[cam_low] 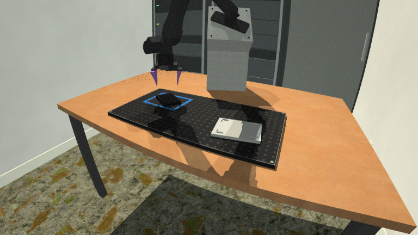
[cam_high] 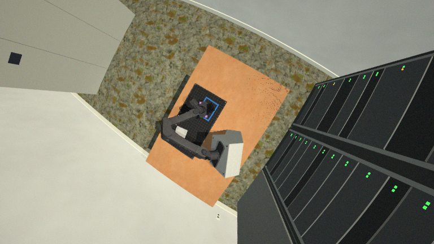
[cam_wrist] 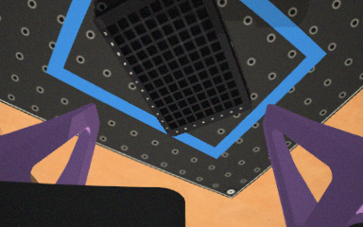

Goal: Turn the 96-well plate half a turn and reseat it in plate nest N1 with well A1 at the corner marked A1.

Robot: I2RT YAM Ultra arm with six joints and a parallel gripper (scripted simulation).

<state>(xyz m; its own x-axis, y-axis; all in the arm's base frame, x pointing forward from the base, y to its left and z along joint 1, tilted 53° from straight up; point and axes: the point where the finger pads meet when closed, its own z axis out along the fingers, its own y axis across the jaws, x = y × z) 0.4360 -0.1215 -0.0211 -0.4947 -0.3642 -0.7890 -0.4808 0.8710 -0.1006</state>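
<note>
My gripper is now 80 mm above the black 96-well plate. The rest, counted from my hand: plate nest N1 (20 mm ahead, 400 mm to the left, 80 mm below); A1 mark (50 mm ahead, 490 mm to the left, 80 mm below).
</note>
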